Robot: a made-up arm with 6 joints.
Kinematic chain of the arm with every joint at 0, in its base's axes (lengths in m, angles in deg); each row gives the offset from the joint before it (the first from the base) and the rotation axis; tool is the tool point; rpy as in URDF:
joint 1: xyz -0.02 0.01 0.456 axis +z
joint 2: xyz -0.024 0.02 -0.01 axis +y
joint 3: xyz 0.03 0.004 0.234 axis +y
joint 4: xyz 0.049 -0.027 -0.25 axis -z
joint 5: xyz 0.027 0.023 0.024 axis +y
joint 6: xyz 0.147 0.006 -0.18 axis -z
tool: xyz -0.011 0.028 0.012 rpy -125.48 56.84 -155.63
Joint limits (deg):
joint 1: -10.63..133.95
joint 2: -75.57..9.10
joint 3: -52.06..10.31
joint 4: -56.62..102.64
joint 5: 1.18..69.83
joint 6: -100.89..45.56
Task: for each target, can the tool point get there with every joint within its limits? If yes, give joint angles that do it. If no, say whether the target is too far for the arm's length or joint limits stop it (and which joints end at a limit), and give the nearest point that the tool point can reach.
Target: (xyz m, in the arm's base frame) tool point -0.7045 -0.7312 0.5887
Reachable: no: too far | nearest point -0.2541 -0.0076 0.6512 | short by 0.855 m
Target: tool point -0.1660 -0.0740 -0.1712
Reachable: no: joint limits stop it (at a limit: joint 1, joint 2, joint 6) | nearest point -0.1005 -0.0097 0.2062 | short by 0.388 m
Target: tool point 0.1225 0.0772 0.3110
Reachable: yes | joints 12.73 -17.66 -8.06 10.75 47.27 -57.75
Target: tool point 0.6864 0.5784 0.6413
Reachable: no: too far | nearest point 0.3599 0.3157 0.5534 | short by 0.428 m
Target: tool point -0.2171 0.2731 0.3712
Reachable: yes | joints 117.91 -0.47 -42.36 -19.02 48.84 14.94
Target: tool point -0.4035 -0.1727 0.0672
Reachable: no: joint limits stop it (at a limit: joint 1, joint 2, joint 4, joint 5, joint 6) | nearest point -0.2225 -0.0403 0.2667 | short by 0.300 m
